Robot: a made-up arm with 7 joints.
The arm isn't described. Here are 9 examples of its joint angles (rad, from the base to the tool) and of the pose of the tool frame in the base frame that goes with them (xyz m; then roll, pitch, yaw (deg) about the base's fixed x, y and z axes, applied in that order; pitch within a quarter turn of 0, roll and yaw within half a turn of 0).
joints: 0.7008 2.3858 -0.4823 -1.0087 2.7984 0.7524 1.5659
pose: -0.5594 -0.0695 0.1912 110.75 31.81 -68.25
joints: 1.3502 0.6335 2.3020 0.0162 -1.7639 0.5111 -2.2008
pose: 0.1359 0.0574 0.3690 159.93 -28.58 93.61
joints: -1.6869 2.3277 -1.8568 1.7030 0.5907 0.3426 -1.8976
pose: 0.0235 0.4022 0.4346 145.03 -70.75 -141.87
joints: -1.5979 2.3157 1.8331 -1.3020 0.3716 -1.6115 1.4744
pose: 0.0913 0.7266 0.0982 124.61 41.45 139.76
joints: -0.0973 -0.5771 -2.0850 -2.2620 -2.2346 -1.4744 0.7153
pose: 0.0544 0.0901 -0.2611 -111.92 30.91 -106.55
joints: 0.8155 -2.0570 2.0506 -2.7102 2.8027 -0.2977 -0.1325
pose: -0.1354 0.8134 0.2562 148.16 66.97 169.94
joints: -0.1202 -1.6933 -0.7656 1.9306 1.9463 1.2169 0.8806
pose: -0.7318 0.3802 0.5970 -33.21 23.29 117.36
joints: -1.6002 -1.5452 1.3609 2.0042 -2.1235 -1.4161 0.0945
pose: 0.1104 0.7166 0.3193 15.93 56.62 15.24
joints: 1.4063 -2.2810 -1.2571 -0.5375 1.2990 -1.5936 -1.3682
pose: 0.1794 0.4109 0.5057 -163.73 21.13 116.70
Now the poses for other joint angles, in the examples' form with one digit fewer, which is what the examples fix.
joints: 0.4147 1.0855 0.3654 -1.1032 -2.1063 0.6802 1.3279
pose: 0.379 0.322 -0.043 148.1 12.3 91.7
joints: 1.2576 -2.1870 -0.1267 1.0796 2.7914 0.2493 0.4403
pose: -0.026 0.408 -0.274 -116.0 16.6 27.2
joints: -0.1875 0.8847 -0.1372 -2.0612 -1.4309 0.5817 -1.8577
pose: -0.041 0.075 0.162 -63.3 9.1 138.7
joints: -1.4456 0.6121 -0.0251 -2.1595 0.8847 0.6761 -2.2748
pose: 0.014 0.332 0.437 -150.8 4.1 -173.7
